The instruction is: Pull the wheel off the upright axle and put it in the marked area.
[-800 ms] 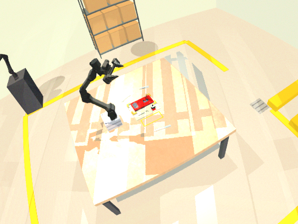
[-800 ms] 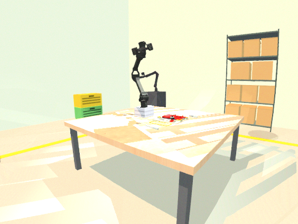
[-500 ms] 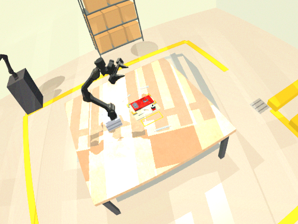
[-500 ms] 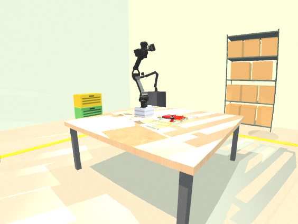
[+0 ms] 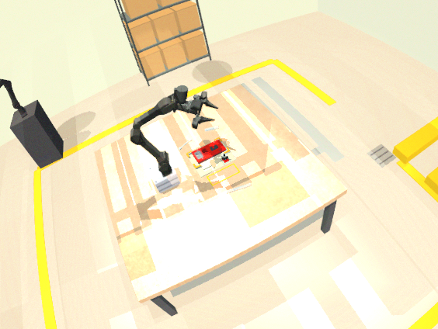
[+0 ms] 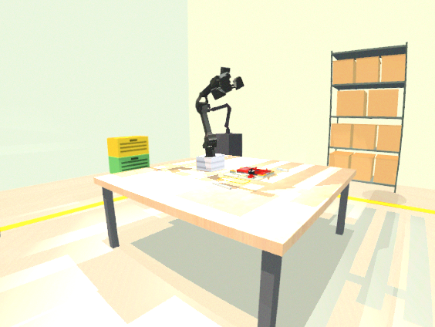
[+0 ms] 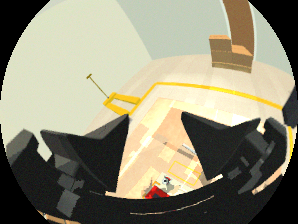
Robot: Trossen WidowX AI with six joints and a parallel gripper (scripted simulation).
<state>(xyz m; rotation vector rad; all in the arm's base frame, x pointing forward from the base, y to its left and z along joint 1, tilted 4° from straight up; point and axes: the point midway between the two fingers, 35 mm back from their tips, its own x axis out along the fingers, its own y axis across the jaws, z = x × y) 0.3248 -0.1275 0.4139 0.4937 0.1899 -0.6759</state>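
The wheel lies 46 cm below my gripper tip, 16 cm to the left of it and 2 cm ahead of it.
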